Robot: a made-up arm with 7 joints. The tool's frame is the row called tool. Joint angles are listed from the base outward.
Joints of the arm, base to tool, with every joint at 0 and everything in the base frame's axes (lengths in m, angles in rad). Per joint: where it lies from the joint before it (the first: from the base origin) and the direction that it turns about. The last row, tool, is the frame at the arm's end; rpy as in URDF.
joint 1: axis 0.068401 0.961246 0.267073 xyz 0 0 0
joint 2: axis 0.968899 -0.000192 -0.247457 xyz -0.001 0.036 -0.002
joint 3: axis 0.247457 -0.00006 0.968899 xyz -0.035 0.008 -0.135
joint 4: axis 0.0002 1 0.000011 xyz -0.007 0 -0.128
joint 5: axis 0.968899 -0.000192 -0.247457 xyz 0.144 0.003 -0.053
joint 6: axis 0.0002 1 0.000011 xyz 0.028 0 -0.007
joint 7: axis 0.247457 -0.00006 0.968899 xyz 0.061 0 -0.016
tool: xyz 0 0 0 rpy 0 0.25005 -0.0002
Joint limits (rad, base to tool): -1.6..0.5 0..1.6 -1.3..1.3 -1.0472..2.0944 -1.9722..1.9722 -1.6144..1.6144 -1.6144..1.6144
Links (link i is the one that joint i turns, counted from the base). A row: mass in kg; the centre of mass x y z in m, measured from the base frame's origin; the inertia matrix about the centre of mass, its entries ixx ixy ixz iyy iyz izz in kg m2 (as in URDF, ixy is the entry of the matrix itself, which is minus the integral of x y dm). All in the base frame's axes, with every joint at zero. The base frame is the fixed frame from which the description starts. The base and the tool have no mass.
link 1: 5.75; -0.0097 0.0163 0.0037; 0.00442 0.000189 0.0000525 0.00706 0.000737 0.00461
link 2: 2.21; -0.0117 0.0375 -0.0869; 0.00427 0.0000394 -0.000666 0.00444 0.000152 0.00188
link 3: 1.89; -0.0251 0.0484 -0.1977; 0.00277 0 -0.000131 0.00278 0 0.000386
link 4: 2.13; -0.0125 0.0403 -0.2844; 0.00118 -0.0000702 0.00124 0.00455 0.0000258 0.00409
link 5: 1.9; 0.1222 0.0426 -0.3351; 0.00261 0 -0.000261 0.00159 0 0.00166
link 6: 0.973; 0.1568 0.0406 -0.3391; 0.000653 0 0 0.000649 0 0.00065
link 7: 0.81; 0.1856 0.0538 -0.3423; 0.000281 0 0.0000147 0.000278 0 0.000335
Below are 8 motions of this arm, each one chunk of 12 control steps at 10 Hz.
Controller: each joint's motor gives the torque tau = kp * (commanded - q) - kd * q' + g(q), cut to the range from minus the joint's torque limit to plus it. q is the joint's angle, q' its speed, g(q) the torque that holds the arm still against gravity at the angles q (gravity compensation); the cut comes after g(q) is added. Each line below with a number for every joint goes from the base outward.
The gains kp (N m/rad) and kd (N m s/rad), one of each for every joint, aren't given. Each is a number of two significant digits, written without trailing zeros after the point. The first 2 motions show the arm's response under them.
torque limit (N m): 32 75 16 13 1.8 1.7 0.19
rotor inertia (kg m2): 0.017 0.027 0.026 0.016 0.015 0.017 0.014
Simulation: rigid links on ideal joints. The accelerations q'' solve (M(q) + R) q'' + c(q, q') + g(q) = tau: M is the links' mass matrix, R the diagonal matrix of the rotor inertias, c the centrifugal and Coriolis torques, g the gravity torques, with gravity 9.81 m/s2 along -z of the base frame. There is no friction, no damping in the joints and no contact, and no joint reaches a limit. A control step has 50 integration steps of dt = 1/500 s. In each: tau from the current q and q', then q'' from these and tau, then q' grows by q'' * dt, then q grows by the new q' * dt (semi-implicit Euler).
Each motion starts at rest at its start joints. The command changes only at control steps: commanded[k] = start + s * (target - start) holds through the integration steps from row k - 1 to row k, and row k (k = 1, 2, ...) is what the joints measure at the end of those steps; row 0 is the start. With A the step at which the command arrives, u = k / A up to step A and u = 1 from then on. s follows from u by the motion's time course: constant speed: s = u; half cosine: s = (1 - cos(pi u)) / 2; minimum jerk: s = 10 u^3 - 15 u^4 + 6 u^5; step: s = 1 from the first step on.
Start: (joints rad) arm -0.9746 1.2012 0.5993 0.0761 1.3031 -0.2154 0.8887
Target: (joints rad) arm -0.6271 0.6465 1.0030 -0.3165 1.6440 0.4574 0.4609
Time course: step
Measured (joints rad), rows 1 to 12:
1: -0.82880 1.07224 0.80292 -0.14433 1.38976 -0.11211 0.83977
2: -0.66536 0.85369 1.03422 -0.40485 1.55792 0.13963 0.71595
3: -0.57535 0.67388 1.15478 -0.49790 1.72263 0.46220 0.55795
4: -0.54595 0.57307 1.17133 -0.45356 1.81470 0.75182 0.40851
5: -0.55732 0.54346 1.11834 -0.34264 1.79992 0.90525 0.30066
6: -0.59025 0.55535 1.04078 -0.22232 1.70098 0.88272 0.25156
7: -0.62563 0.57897 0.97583 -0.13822 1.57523 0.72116 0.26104
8: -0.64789 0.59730 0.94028 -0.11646 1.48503 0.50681 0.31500
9: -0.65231 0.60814 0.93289 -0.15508 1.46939 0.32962 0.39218
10: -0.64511 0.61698 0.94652 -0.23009 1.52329 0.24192 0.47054
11: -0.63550 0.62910 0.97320 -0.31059 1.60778 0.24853 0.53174
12: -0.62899 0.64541 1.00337 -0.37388 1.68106 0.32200 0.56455
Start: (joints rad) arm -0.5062 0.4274 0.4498 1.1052 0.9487 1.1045 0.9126
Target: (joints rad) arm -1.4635 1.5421 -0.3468 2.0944 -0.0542 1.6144 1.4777
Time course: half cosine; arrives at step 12
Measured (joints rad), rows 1 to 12:
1: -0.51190 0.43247 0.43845 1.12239 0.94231 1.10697 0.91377
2: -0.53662 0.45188 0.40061 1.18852 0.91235 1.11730 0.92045
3: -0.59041 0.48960 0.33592 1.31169 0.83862 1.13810 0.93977
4: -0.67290 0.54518 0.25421 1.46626 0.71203 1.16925 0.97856
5: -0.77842 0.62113 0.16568 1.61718 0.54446 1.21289 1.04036
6: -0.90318 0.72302 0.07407 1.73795 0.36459 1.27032 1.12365
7: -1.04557 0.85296 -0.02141 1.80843 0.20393 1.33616 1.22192
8: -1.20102 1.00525 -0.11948 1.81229 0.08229 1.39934 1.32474
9: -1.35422 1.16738 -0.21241 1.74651 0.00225 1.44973 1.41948
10: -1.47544 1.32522 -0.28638 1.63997 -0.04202 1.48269 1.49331
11: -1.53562 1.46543 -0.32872 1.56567 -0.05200 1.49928 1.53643
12: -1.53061 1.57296 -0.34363 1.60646 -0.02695 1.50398 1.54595
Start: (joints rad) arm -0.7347 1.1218 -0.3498 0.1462 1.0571 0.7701 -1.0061
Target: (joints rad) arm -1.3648 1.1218 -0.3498 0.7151 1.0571 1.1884 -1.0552
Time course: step
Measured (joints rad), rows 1 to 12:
1: -0.98465 1.08607 -0.53067 0.45339 1.05433 0.88805 -0.99571
2: -1.27880 0.97342 -0.50885 0.87504 1.00834 0.98252 -0.99644
3: -1.40387 0.96289 -0.36388 0.88988 0.93683 1.04422 -1.02405
4: -1.42916 1.03023 -0.33000 0.68439 0.90720 1.09903 -1.06416
5: -1.43656 1.10062 -0.31834 0.51774 0.98999 1.12832 -1.09751
6: -1.44194 1.14875 -0.29957 0.45318 1.14205 1.14502 -1.11272
7: -1.43958 1.17816 -0.28692 0.47237 1.27429 1.16505 -1.10791
8: -1.42654 1.19296 -0.28962 0.54242 1.31965 1.18942 -1.08827
9: -1.40530 1.19332 -0.30488 0.63460 1.26629 1.20698 -1.06260
10: -1.38013 1.18088 -0.32418 0.72609 1.15031 1.20994 -1.04009
11: -1.35515 1.16041 -0.34137 0.79951 1.02541 1.20211 -1.02747
12: -1.33467 1.13744 -0.35453 0.84433 0.93484 1.19369 -1.02721

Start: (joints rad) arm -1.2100 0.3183 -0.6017 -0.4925 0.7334 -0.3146 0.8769
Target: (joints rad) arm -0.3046 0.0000 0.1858 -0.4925 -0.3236 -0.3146 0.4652
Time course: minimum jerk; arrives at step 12
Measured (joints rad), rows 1 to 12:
1: -1.20835 0.31719 -0.59916 -0.49285 0.73208 -0.31504 0.87667
2: -1.19622 0.30974 -0.58155 -0.49550 0.72143 -0.31769 0.87469
3: -1.15961 0.29035 -0.53320 -0.50381 0.68495 -0.32300 0.86708
4: -1.08857 0.25843 -0.44969 -0.51899 0.60499 -0.32853 0.84816
5: -0.98168 0.21846 -0.33951 -0.53603 0.47322 -0.33162 0.81244
6: -0.84531 0.17657 -0.21588 -0.54299 0.29732 -0.33172 0.75711
7: -0.69244 0.13716 -0.09064 -0.52655 0.10057 -0.32802 0.68376
8: -0.54065 0.10223 0.02651 -0.48125 -0.08609 -0.31718 0.59875
9: -0.40714 0.07274 0.12714 -0.41464 -0.23497 -0.29662 0.51205
10: -0.30370 0.04956 0.20360 -0.34430 -0.32962 -0.26969 0.43545
11: -0.23622 0.03327 0.24952 -0.28948 -0.36736 -0.24474 0.38013
12: -0.20657 0.02326 0.26294 -0.26354 -0.35902 -0.22856 0.35352

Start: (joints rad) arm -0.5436 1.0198 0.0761 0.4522 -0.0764 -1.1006 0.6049
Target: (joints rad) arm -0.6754 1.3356 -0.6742 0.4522 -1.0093 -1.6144 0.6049
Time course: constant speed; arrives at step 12
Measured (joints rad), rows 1 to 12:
1: -0.54876 1.03459 0.03564 0.46021 -0.10571 -1.11166 0.60446
2: -0.55994 1.05843 -0.03692 0.47045 -0.17207 -1.13824 0.60370
3: -0.57193 1.08063 -0.10972 0.47186 -0.25897 -1.17621 0.60326
4: -0.58297 1.10132 -0.17562 0.46397 -0.35287 -1.22289 0.60348
5: -0.59458 1.12322 -0.23848 0.45176 -0.44446 -1.27546 0.60433
6: -0.60745 1.14728 -0.30016 0.43949 -0.52858 -1.32960 0.60554
7: -0.62086 1.17331 -0.36063 0.42973 -0.60512 -1.38137 0.60673
8: -0.63388 1.20083 -0.42033 0.42406 -0.67757 -1.42882 0.60753
9: -0.64598 1.22919 -0.48023 0.42320 -0.75012 -1.47205 0.60772
10: -0.65699 1.25769 -0.54107 0.42683 -0.82543 -1.51235 0.60728
11: -0.66702 1.28578 -0.60317 0.43364 -0.90395 -1.55131 0.60637
12: -0.67638 1.31318 -0.66641 0.44165 -0.98453 -1.59025 0.60526

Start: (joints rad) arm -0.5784 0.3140 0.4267 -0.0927 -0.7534 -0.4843 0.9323
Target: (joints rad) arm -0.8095 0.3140 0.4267 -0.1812 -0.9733 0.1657 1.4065
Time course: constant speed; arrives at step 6
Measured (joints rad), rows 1 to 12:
1: -0.58730 0.31151 0.43322 -0.08942 -0.76177 -0.46420 0.94136
2: -0.61271 0.30881 0.44362 -0.08168 -0.78890 -0.40221 0.97262
3: -0.65243 0.30903 0.44938 -0.07497 -0.83280 -0.29715 1.03168
4: -0.70058 0.31162 0.44698 -0.07689 -0.88272 -0.16135 1.11716
5: -0.75148 0.31404 0.43816 -0.09280 -0.92808 -0.01346 1.22261
6: -0.80125 0.31447 0.42687 -0.12311 -0.96537 0.12904 1.33892
7: -0.83883 0.31505 0.41048 -0.16763 -0.99054 0.23202 1.44782
8: -0.85566 0.31458 0.39514 -0.22081 -1.00242 0.27128 1.52830
9: -0.85396 0.31205 0.39032 -0.26716 -1.00705 0.25607 1.56903
10: -0.84102 0.30967 0.39750 -0.29094 -1.00854 0.21114 1.56872
11: -0.82515 0.30989 0.41223 -0.28467 -1.00615 0.16186 1.53476
12: -0.81237 0.31317 0.42826 -0.25170 -0.99784 0.12597 1.48025

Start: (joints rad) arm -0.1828 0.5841 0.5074 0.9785 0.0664 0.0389 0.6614
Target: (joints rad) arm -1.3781 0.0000 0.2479 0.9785 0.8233 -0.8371 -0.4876
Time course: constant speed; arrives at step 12
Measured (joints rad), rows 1 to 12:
1: -0.20975 0.58241 0.51766 1.02059 0.09322 0.02849 0.64911
2: -0.27395 0.57346 0.51674 1.09876 0.16161 0.00631 0.60637
3: -0.36117 0.54611 0.49287 1.15938 0.25332 -0.02247 0.52651
4: -0.46262 0.49554 0.45877 1.17910 0.34290 -0.06214 0.41370
5: -0.57567 0.42718 0.42437 1.16674 0.41304 -0.12199 0.27880
6: -0.69795 0.35021 0.39019 1.13734 0.46174 -0.20612 0.13496
7: -0.82539 0.27287 0.35571 1.09943 0.50034 -0.30978 -0.00591
8: -0.95325 0.20121 0.32245 1.05584 0.54357 -0.42284 -0.13521
9: -1.07760 0.13899 0.29258 1.00872 0.59980 -0.53539 -0.24862
10: -1.19586 0.08751 0.26770 0.96240 0.66768 -0.64086 -0.34589
11: -1.30675 0.04572 0.24827 0.92291 0.73945 -0.73602 -0.42989
12: -1.40999 0.01086 0.23350 0.89607 0.80718 -0.81974 -0.50532

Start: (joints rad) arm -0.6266 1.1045 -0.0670 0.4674 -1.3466 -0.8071 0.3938
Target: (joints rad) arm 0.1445 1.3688 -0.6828 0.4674 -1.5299 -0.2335 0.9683
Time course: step
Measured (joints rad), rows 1 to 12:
1: -0.35596 1.28818 -0.28589 0.19358 -1.46512 -0.72933 0.44863
2: -0.00134 1.42308 -0.53009 -0.00369 -1.52203 -0.55365 0.59578
3: 0.15335 1.36922 -0.79244 0.13486 -1.51296 -0.29110 0.79675
4: 0.23702 1.23598 -0.91863 0.44640 -1.49902 -0.00618 0.99511
5: 0.30227 1.14929 -0.93226 0.68017 -1.47724 0.19598 1.14497
6: 0.34156 1.15343 -0.90785 0.72378 -1.44900 0.27317 1.22355
7: 0.32674 1.20792 -0.87312 0.67146 -1.43317 0.24387 1.22832
8: 0.25933 1.26667 -0.80762 0.61006 -1.43997 0.13461 1.17318
9: 0.17047 1.31327 -0.71128 0.54800 -1.47029 -0.03200 1.08251
10: 0.09505 1.35458 -0.61732 0.46643 -1.51827 -0.22288 0.98397
11: 0.05469 1.39825 -0.55398 0.37322 -1.56591 -0.39165 0.90194
12: 0.04939 1.43880 -0.53010 0.30516 -1.58966 -0.49961 0.85273

